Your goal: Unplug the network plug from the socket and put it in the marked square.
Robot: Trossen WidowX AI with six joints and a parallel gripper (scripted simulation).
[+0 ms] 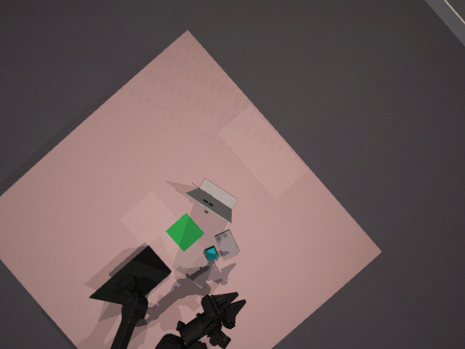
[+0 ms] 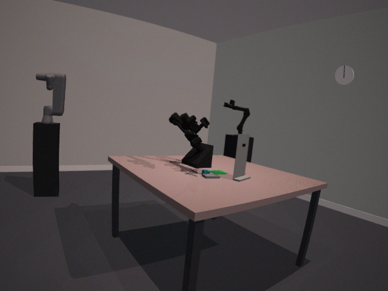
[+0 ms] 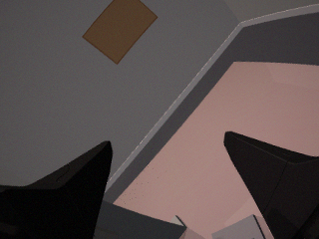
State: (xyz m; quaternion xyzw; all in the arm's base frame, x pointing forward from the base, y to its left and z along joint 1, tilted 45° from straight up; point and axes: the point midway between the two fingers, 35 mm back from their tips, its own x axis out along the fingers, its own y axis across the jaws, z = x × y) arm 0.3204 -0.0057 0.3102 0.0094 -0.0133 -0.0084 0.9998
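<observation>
Now: the grey network plug 28 cm to the left of my gripper tip, 7 cm below it and 6 cm ahead of it. From my gripper tip the other things lie so: teal cube 29 cm below, 10 cm to the left, 7 cm behind; flat grey slab 30 cm below, 10 cm to the left; upright grey panel 30 cm to the left, 16 cm below, 8 cm ahead.
</observation>
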